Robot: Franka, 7 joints.
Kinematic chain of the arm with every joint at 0, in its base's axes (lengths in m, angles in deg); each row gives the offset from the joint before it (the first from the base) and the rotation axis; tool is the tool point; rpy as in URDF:
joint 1: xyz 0 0 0.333 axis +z
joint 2: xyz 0 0 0 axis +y
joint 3: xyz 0 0 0.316 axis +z
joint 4: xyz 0.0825 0 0 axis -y
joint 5: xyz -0.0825 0 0.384 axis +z
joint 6: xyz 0 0 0 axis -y
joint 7: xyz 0.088 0 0 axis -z
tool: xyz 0 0 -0.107 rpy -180 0 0
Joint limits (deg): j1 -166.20..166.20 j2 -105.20..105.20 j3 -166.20..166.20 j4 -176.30..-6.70 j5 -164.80..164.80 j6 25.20..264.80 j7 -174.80..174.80
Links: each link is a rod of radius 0.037 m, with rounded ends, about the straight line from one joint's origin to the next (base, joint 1, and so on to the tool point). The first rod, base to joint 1, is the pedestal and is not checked.
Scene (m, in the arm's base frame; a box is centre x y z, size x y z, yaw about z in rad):
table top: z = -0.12
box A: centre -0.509 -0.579 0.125 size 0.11 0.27 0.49 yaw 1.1
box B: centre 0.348 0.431 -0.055 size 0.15 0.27 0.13 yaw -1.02
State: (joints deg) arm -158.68 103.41 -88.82 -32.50 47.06 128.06 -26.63
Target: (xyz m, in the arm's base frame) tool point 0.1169 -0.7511 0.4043
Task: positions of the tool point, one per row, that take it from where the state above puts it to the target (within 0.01 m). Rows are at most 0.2 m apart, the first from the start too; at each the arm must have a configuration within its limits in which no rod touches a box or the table.
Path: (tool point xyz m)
1: -0.8152 -0.1341 0.2090
2: -0.7707 -0.2725 0.2983
3: -0.6891 -0.3922 0.3883
4: -0.5772 -0.4822 0.4768
5: -0.4450 -0.5346 0.5610
6: -0.3311 -0.6340 0.5233
7: -0.1947 -0.7062 0.4845
8: -0.0427 -0.7463 0.4448
9: 0.1170 -0.7511 0.4042

